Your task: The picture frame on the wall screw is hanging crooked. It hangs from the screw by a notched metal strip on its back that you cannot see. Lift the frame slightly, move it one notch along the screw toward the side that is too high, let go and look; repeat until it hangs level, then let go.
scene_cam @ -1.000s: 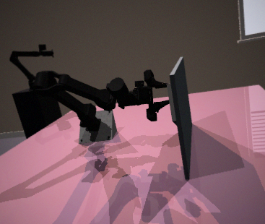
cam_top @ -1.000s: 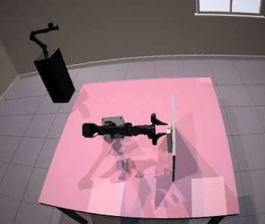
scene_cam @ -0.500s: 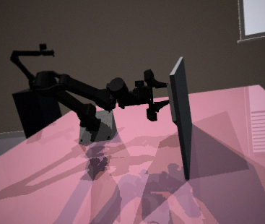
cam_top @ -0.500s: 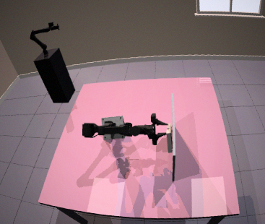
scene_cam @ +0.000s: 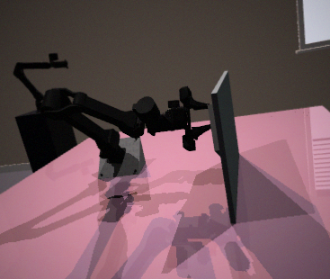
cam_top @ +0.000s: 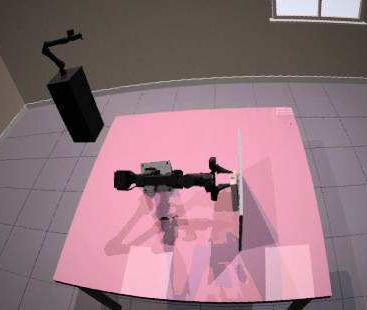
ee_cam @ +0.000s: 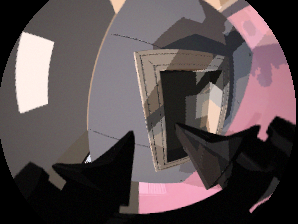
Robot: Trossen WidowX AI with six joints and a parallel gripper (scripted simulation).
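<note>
Now: the picture frame 2 cm ahead of my gripper tip, 3 cm to the right of it and 5 cm below it. From my gripper tip the other things lie so: thin wall panel 3 cm ahead, 2 cm to the right, 5 cm below.
</note>
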